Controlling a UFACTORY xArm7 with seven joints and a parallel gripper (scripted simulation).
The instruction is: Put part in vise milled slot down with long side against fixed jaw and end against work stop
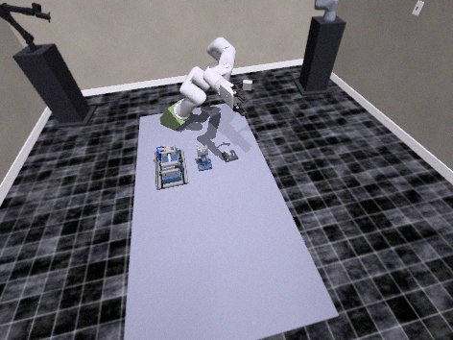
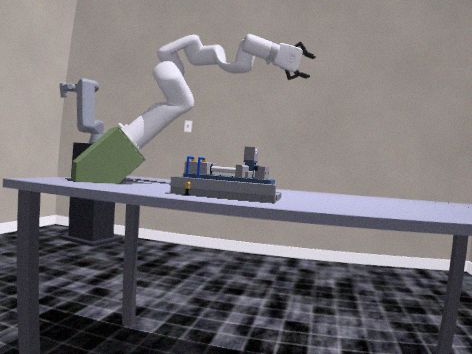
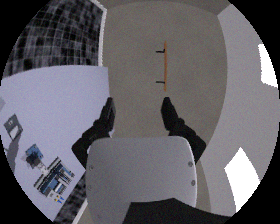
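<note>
Now: the part 490 mm below my hand, 200 mm behind it and 70 mm to the right of it. From my hand the other things lie so: air cylinder: 460 mm to the right, 440 mm below, 230 mm behind; then blue vise bed: 480 mm below, 450 mm to the right, 130 mm behind.
</note>
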